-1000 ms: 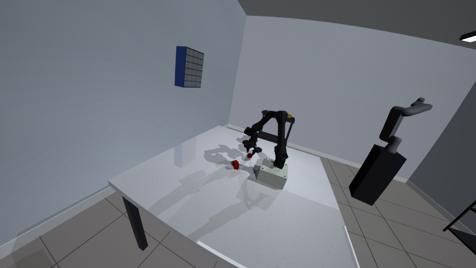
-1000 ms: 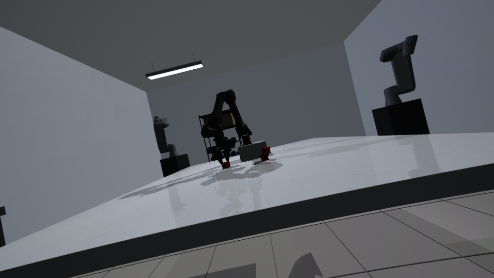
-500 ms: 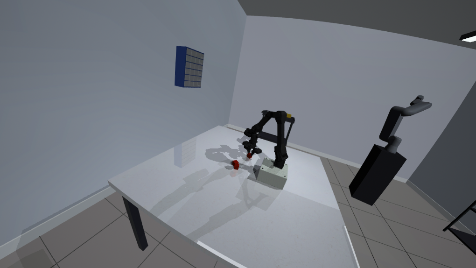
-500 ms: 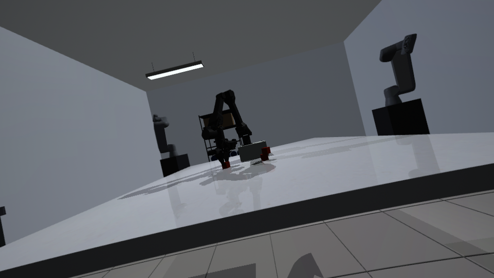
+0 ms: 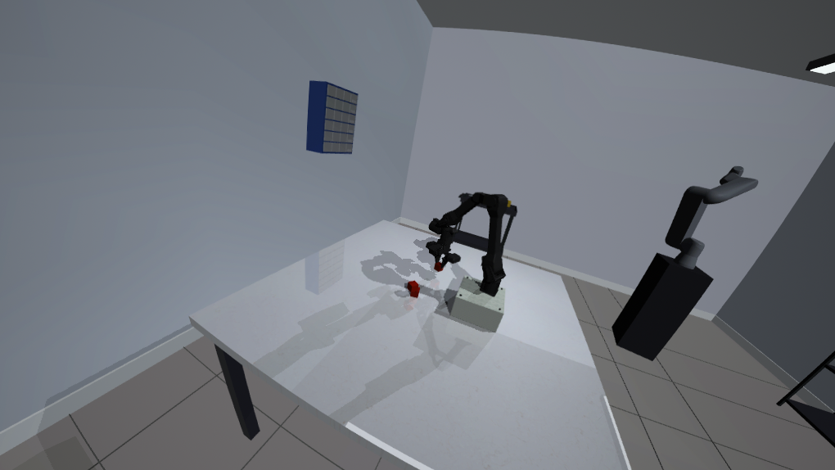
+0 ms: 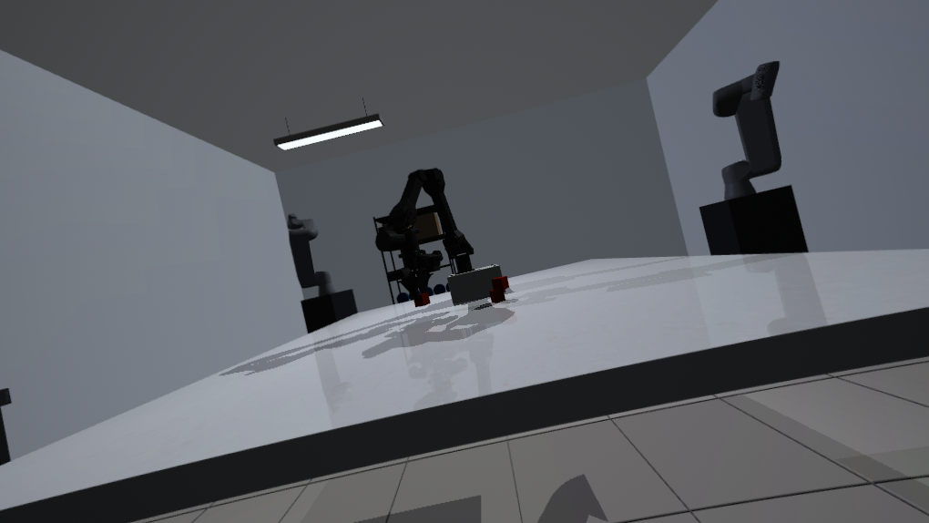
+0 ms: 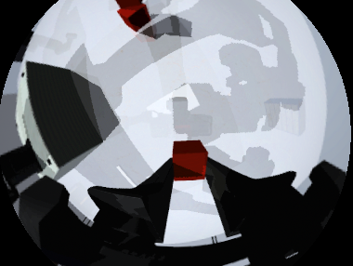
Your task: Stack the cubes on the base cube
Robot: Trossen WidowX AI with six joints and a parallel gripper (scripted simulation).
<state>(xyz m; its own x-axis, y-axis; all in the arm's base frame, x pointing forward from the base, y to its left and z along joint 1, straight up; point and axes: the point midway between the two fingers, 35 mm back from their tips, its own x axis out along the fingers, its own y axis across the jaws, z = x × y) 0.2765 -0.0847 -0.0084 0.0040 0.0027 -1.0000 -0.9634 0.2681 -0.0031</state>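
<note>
Now: the red cube 240 mm to the left of my gripper tip.
</note>
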